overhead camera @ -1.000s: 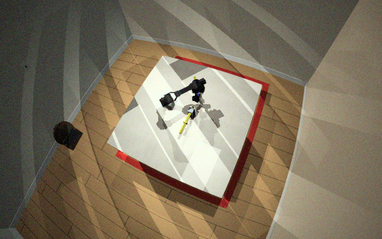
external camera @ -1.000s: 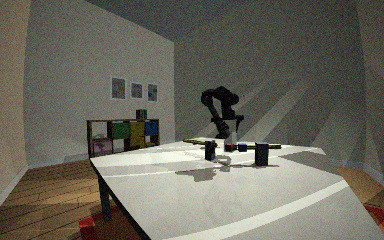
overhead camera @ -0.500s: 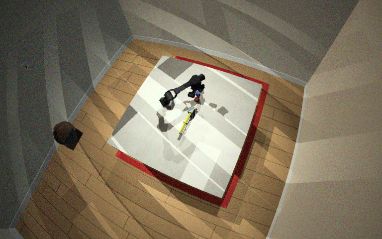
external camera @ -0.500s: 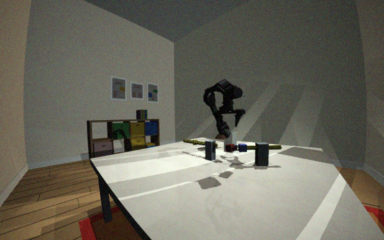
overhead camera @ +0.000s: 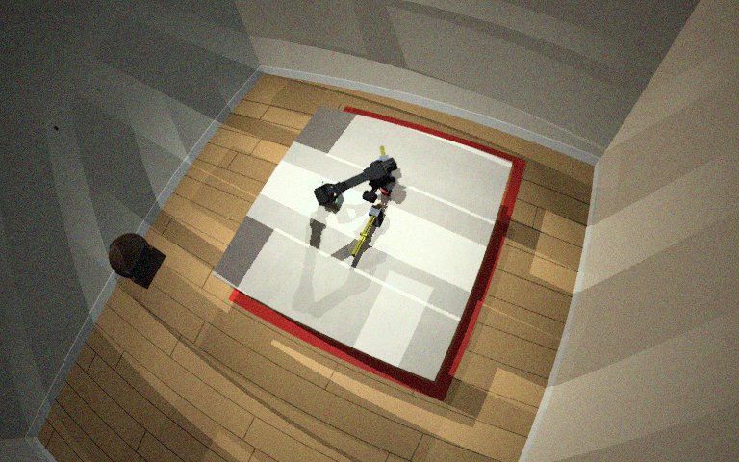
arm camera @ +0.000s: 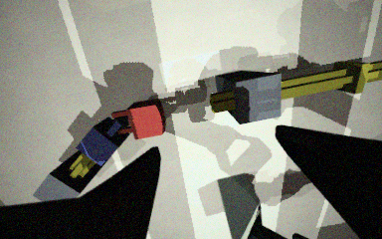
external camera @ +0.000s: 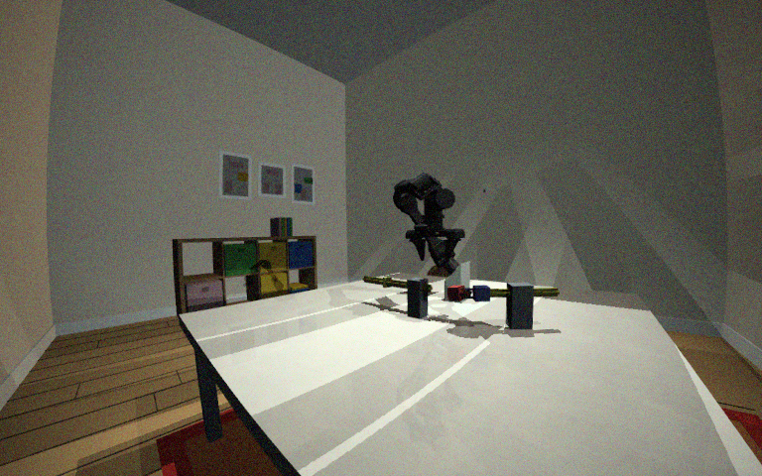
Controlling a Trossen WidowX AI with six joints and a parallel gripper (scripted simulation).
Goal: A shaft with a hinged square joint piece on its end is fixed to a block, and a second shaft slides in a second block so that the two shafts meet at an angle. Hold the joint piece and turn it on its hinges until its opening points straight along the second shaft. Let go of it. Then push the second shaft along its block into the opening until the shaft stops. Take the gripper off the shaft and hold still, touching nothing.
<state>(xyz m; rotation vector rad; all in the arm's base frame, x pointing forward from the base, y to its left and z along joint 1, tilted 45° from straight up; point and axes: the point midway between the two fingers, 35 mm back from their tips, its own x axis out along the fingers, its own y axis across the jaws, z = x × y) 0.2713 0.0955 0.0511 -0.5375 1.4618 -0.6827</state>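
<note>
The red square joint piece is 90 mm below my gripper tip, 80 mm to the left of it and 10 mm ahead of it.
</note>
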